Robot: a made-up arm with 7 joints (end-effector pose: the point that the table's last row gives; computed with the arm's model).
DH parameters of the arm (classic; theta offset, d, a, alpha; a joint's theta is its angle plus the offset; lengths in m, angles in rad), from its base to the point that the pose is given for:
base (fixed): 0 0 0 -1.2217
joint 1: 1.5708 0 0 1.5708
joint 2: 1.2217 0 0 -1.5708
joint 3: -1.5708 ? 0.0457 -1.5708
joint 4: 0 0 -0.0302 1.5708
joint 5: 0 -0.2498 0 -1.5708
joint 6: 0 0 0 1.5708
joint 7: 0 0 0 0
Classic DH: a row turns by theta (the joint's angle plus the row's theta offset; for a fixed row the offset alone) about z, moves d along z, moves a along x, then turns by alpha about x.
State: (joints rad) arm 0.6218 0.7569 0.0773 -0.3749 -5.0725 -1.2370 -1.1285
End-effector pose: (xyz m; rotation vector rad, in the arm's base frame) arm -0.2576 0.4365 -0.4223 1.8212 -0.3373 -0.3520
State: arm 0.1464 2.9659 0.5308 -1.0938 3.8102 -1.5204 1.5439
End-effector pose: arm 0.2951 -0.0177 0.5272 1.9927 1.0863 -0.6612
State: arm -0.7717 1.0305 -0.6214 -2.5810 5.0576 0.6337 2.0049
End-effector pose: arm 0.2857 0.0576 -0.0383 -0.8955 -2.4557 -0.6927
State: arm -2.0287 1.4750 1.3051 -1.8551 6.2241 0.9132 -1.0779
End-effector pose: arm -0.1225 0.4164 0.1789 1.3806 -1.9661 1.8612
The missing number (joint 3, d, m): -0.4071
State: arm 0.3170 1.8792 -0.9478 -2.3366 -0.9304 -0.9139 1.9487
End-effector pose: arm 0.0711 0.3162 -0.1456 -1.0330 0.2467 -0.8782
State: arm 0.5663 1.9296 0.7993 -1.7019 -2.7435 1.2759 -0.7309
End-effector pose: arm 0.2914 0.3534 0.2052 -1.4727 -0.7735 -0.6205
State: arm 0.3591 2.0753 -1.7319 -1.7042 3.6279 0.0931 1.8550
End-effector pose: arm -0.1246 0.4846 -0.0323 -0.3952 0.5460 -2.1794
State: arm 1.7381 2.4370 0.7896 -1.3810 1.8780 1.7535 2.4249
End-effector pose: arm 0.3761 0.3925 -0.1415 1.4742 0.1601 2.0730
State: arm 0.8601 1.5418 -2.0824 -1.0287 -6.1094 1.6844 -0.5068
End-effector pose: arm -0.3851 0.4763 -0.0116 0.0309 -2.3447 1.4549
